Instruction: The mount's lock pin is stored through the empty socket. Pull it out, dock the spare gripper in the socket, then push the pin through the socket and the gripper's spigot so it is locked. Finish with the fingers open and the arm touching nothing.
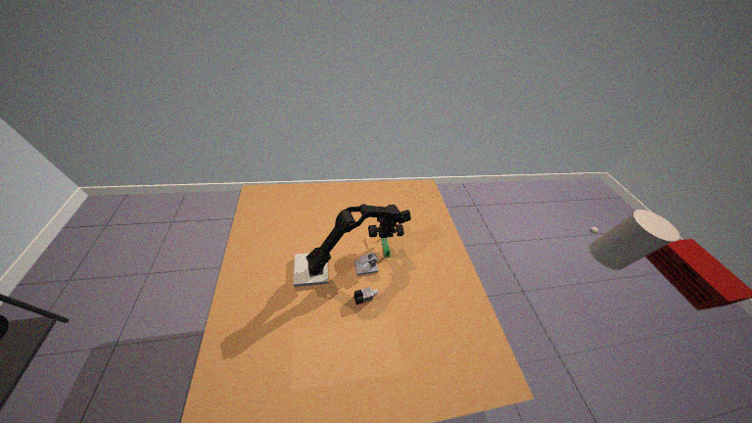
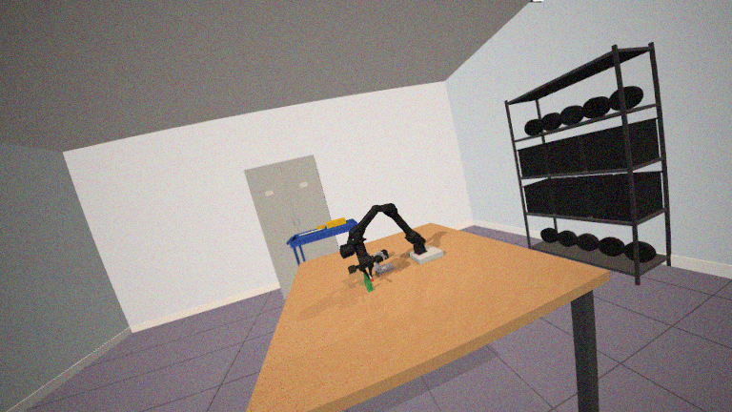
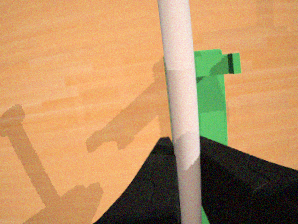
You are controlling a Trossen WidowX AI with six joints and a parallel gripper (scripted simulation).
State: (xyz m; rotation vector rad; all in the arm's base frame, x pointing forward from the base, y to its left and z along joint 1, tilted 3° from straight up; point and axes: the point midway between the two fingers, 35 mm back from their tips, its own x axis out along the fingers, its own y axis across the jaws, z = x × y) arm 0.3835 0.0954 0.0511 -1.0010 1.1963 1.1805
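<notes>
Right now the green strip is 1 cm ahead of my gripper tip, 3 cm to the right of it and 2 cm below it. Also, from my gripper tip: spare gripper: 17 cm behind, 29 cm to the right, 1 cm below; grey mount: 12 cm behind, 13 cm to the right, 1 cm above.
</notes>
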